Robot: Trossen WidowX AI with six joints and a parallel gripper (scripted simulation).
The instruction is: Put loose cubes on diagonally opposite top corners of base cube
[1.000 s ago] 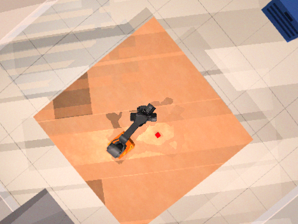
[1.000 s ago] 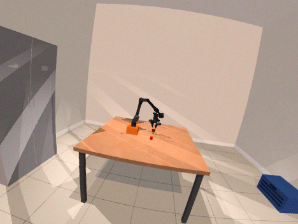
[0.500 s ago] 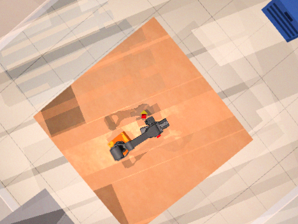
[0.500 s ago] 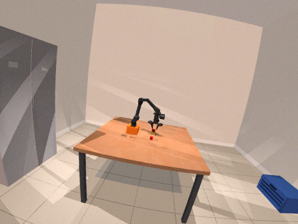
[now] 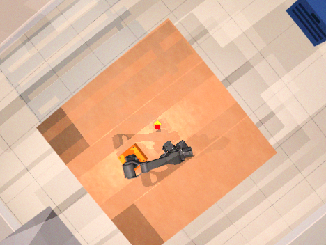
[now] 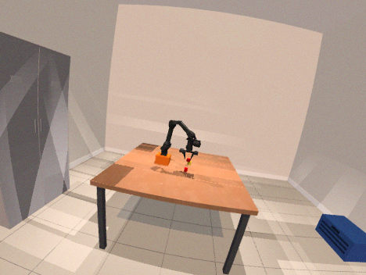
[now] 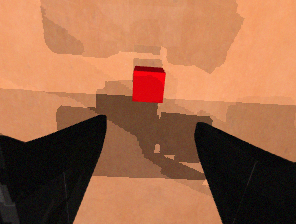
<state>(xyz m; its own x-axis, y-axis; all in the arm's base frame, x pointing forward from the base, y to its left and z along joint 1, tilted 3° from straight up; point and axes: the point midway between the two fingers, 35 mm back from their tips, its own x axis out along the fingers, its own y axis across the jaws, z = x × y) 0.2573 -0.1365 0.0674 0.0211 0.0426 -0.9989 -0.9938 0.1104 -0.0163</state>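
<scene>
My gripper tip is 200 mm to the right of the yellow cube, 100 mm above it and 40 mm short of it.
</scene>
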